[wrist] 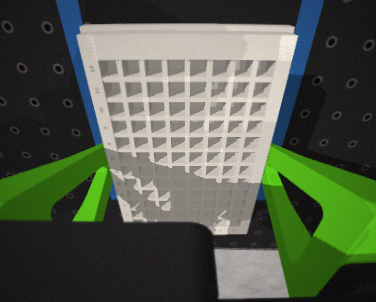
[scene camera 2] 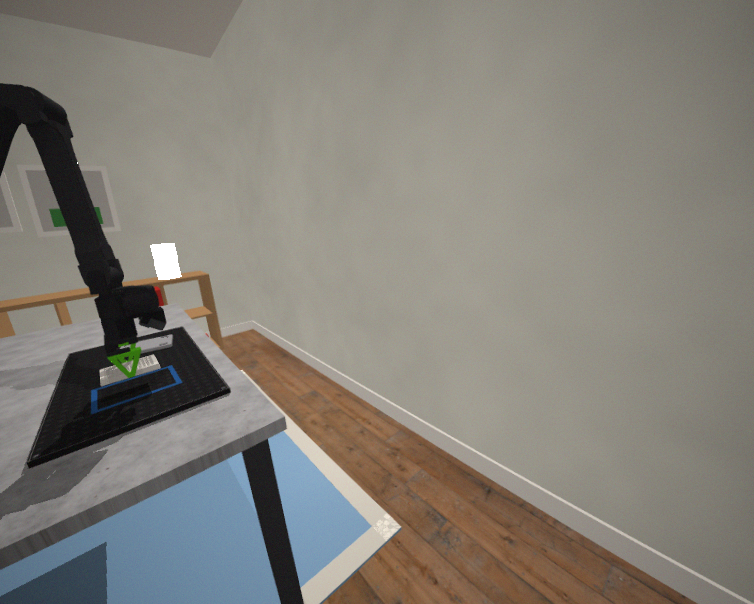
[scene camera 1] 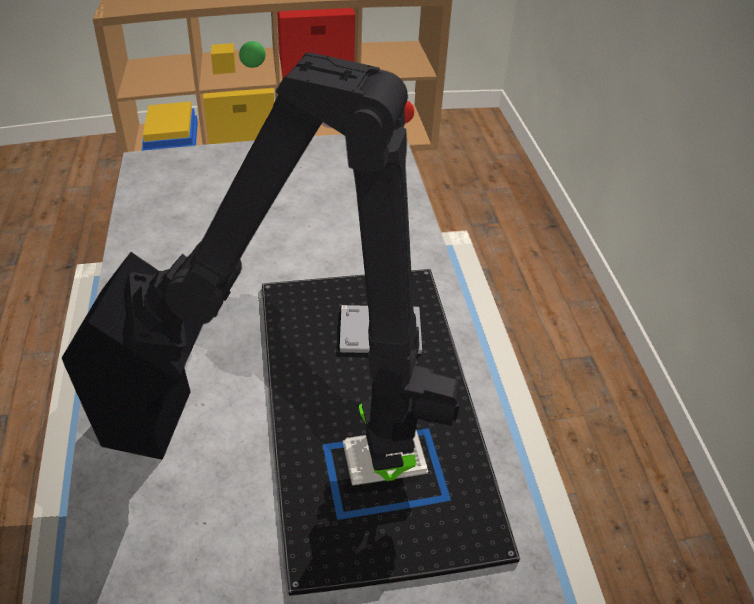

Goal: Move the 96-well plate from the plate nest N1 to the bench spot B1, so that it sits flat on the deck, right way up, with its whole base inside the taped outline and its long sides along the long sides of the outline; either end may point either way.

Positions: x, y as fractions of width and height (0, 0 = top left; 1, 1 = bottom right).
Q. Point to a white 96-well plate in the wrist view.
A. At 0.51, 0.48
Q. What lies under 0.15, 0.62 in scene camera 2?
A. A white 96-well plate.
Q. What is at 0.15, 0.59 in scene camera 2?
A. My gripper.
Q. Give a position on a white 96-well plate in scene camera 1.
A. At 0.48, 0.76
